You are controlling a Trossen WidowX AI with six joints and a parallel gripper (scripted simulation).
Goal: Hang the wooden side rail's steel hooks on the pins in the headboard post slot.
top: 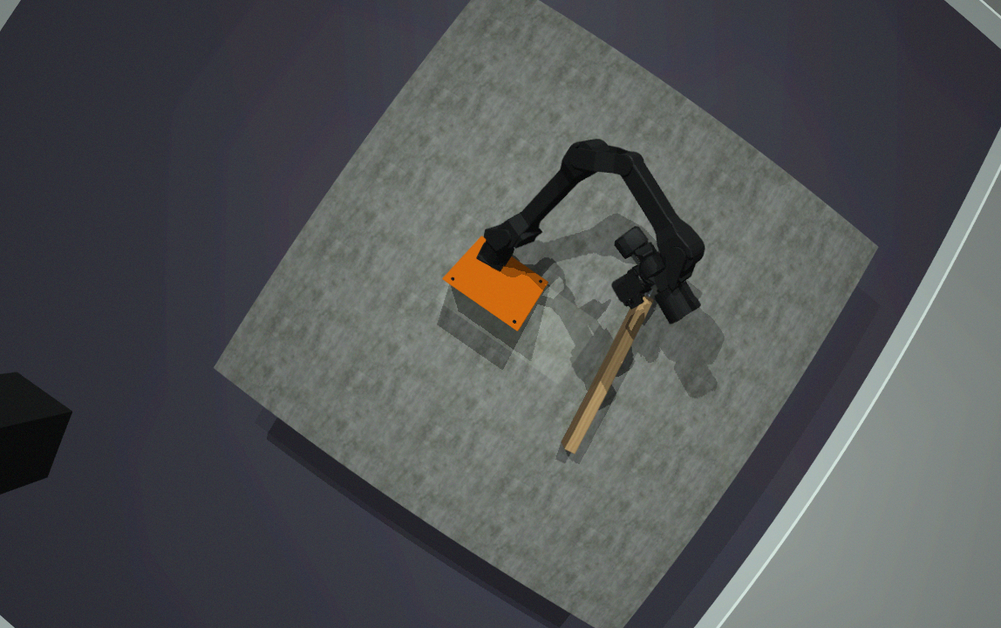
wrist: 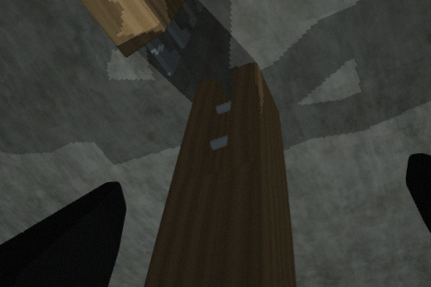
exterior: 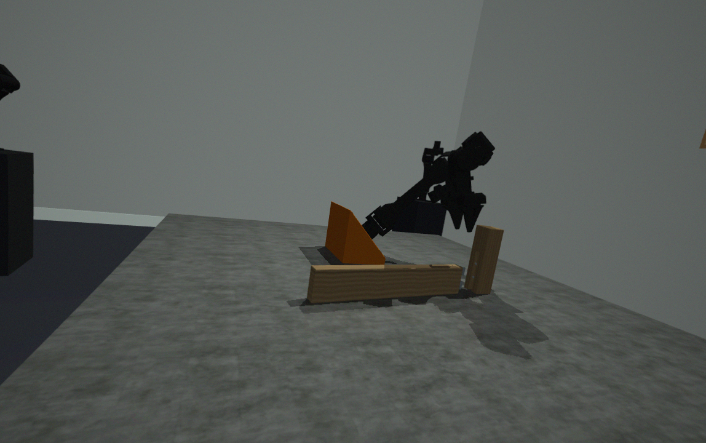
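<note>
Right now my gripper tip is 70 mm above the headboard post, 50 mm to the right of it and 40 mm short of it.
</note>
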